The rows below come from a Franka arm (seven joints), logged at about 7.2 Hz.
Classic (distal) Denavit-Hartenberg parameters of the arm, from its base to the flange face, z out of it. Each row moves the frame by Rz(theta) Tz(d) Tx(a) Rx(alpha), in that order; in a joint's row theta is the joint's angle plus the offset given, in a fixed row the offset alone. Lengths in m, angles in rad.
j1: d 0.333  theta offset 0  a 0  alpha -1.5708
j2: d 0  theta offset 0  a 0  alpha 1.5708
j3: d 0.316  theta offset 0  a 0.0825  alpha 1.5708
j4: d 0  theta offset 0  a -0.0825  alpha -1.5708
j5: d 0.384  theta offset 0  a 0  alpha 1.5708
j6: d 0  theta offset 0  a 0.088  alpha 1.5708
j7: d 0.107  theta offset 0  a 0  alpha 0
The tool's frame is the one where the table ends.
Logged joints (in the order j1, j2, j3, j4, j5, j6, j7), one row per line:
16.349, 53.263, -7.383, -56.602, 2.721, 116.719, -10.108
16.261, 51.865, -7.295, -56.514, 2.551, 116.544, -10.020
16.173, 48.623, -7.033, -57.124, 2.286, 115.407, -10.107
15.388, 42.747, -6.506, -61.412, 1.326, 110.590, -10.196
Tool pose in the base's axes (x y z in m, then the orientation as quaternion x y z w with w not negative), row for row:
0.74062, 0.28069, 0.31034, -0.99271, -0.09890, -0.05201, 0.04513
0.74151, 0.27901, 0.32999, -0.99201, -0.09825, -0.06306, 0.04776
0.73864, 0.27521, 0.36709, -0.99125, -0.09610, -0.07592, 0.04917
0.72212, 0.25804, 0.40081, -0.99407, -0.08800, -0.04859, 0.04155
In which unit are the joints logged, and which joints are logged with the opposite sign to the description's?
The joints are logged in degrees. Opposite sign: j3, j5, j7.
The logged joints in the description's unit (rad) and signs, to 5 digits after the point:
0.28534, 0.92961, 0.12886, -0.98789, -0.04749, 2.03713, 0.17642
0.28381, 0.90522, 0.12732, -0.98636, -0.04452, 2.03408, 0.17488
0.28227, 0.84863, 0.12275, -0.99700, -0.03990, 2.01423, 0.17640
0.26857, 0.74608, 0.11355, -1.07184, -0.02314, 1.93016, 0.17795

